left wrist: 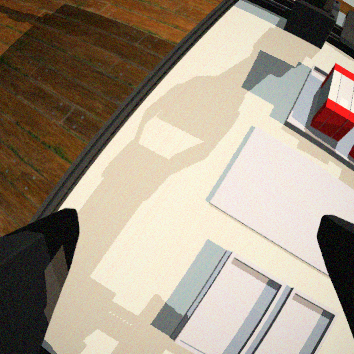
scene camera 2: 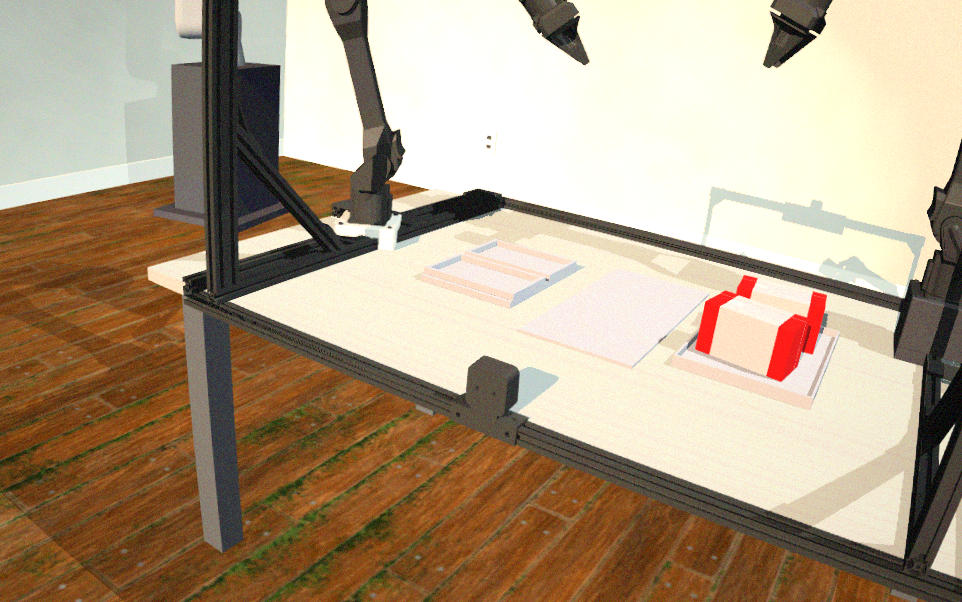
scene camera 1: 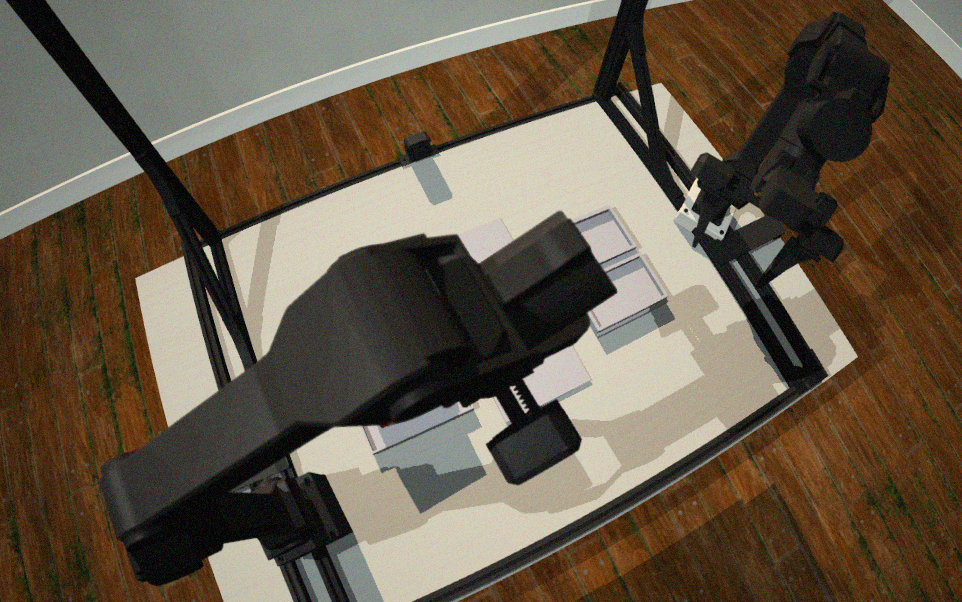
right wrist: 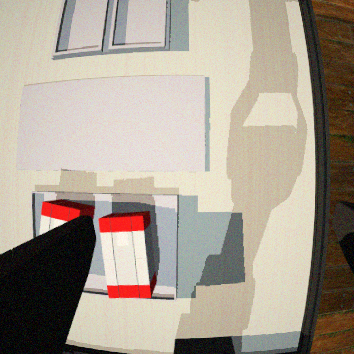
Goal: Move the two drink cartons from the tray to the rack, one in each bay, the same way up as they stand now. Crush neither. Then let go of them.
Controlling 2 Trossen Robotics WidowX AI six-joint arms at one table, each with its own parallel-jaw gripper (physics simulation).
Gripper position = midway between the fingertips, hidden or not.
my left gripper: left wrist 203,225; scene camera 2 583,61; scene camera 1 726,266; not seen in the right wrist view (out of frame)
my right gripper: scene camera 2 770,66; scene camera 1 509,368; right wrist 218,222; not seen in the left wrist view (out of frame)
same spot on grey tray: (left wrist: pixel 299 119) = (scene camera 1: pixel 454 404)
same spot on pale flat mat: (right wrist: pixel 154 122) = (scene camera 2: pixel 647 293)
